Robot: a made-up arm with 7 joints. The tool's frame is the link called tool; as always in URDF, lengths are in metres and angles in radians. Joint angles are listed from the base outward.
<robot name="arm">
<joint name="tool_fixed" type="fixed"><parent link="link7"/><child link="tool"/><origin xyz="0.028 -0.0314 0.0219" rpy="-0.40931 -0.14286 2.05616"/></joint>
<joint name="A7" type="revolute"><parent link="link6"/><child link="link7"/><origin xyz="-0.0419 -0.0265 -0.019" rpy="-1.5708 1.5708 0"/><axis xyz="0 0 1"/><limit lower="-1.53" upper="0.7"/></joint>
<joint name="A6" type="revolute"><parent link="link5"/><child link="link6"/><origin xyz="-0.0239 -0.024 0.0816" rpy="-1.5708 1.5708 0"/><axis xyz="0 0 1"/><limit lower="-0.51" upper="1.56"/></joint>
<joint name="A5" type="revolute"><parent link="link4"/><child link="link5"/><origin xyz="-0.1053 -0.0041 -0.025" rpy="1.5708 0 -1.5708"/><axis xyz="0 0 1"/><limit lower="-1.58" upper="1.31"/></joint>
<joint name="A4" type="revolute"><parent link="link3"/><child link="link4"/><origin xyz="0.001 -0.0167 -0.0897" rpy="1.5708 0 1.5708"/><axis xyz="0 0 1"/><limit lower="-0.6" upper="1.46"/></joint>
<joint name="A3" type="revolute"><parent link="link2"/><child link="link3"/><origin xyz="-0.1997 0.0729 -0.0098" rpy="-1.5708 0 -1.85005"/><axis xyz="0 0 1"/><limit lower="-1.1" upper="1.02"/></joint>
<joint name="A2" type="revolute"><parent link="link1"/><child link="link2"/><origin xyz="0.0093 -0.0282 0.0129" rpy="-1.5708 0 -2.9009"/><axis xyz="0 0 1"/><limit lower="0.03" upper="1.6"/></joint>
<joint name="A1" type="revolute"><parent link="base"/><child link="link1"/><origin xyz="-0.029 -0.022 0.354" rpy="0.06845 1.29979 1.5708"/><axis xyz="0 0 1"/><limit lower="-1.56" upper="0.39"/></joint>
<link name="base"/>
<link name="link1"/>
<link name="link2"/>
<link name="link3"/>
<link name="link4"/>
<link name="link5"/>
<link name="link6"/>
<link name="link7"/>
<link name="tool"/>
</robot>
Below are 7 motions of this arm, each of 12 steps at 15 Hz.
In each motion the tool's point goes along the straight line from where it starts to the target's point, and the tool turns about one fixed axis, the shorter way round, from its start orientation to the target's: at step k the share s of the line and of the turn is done. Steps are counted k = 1, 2, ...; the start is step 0. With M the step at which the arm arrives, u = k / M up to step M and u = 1 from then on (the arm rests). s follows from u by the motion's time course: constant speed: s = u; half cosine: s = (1 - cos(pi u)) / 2; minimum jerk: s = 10 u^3 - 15 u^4 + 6 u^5.
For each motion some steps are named. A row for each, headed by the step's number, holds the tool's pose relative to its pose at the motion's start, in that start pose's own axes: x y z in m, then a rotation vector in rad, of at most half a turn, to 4 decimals.
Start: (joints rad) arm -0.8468 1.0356 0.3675 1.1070 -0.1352 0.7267 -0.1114
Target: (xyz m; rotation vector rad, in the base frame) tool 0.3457 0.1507 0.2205 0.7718 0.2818 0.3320
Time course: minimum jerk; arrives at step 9
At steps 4, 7, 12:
4: -0.0518 -0.0168 -0.0134 0.2916 -0.2697 -0.2928
7: -0.1206 -0.0392 -0.0312 0.6789 -0.6279 -0.6818
12: -0.1306 -0.0424 -0.0338 0.7350 -0.6799 -0.7382

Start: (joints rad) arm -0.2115 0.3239 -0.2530 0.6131 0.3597 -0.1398 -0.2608
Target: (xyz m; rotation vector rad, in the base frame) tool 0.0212 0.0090 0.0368 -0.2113 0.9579 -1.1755
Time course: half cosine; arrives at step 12
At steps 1, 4, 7, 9, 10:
1: -0.0023 0.0009 0.0013 -0.0060 0.0076 -0.0200
4: -0.0331 0.0128 0.0198 -0.0876 0.1118 -0.2938
7: -0.0833 0.0322 0.0499 -0.2207 0.2815 -0.7396
9: -0.1130 0.0436 0.0676 -0.2993 0.3818 -1.0030
10: -0.1235 0.0477 0.0739 -0.3271 0.4173 -1.0963

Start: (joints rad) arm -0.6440 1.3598 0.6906 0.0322 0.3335 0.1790 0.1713
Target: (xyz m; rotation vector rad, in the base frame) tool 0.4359 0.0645 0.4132 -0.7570 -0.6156 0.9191
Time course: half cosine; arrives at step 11
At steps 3, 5, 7, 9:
3: -0.0071 -0.0359 0.0269 -0.1533 0.2496 0.0696
5: -0.0176 -0.0892 0.0668 -0.3809 0.6203 0.1730
7: -0.0291 -0.1472 0.1103 -0.6286 1.0236 0.2856
9: -0.0378 -0.1915 0.1435 -0.8177 1.3316 0.3715

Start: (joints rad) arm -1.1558 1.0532 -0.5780 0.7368 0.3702 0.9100 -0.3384
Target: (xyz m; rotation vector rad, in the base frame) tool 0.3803 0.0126 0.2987 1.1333 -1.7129 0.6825
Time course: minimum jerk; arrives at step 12
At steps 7, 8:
7: -0.0791 0.0279 0.0933 -0.3361 -0.9687 0.6903
8: -0.0956 0.0337 0.1129 -0.4064 -1.1714 0.8347

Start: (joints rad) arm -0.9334 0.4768 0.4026 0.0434 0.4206 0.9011 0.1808
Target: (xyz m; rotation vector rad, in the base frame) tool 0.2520 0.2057 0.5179 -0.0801 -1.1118 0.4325
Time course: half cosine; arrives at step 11
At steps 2, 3, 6, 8, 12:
2: 0.0163 0.0138 0.0155 -0.0642 -0.0419 -0.0431
3: 0.0355 0.0299 0.0337 -0.1395 -0.0912 -0.0938
6: 0.1176 0.0990 0.1116 -0.4618 -0.3017 -0.3105
8: 0.1704 0.1435 0.1617 -0.6690 -0.4371 -0.4498
12: 0.2060 0.1734 0.1955 -0.8086 -0.5283 -0.5436

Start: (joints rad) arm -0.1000 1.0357 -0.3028 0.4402 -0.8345 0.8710 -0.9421
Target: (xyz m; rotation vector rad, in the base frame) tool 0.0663 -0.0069 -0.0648 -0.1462 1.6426 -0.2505
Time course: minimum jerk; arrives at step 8
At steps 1, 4, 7, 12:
1: 0.0023 -0.0026 -0.0028 0.0075 0.0048 -0.0007
4: 0.0713 -0.0795 -0.0883 0.2322 0.1481 -0.0217
7: 0.1404 -0.1565 -0.1737 0.4570 0.2915 -0.0426
12: 0.1427 -0.1591 -0.1766 0.4645 0.2963 -0.0433

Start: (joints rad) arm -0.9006 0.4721 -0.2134 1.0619 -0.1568 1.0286 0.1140
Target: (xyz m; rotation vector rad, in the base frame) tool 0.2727 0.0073 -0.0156 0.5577 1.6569 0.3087
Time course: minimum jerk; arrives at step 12
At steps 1, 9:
1: 0.0001 0.0000 -0.0005 0.0028 0.0022 -0.0021
9: 0.0092 -0.0054 -0.0927 0.5007 0.3799 -0.3721

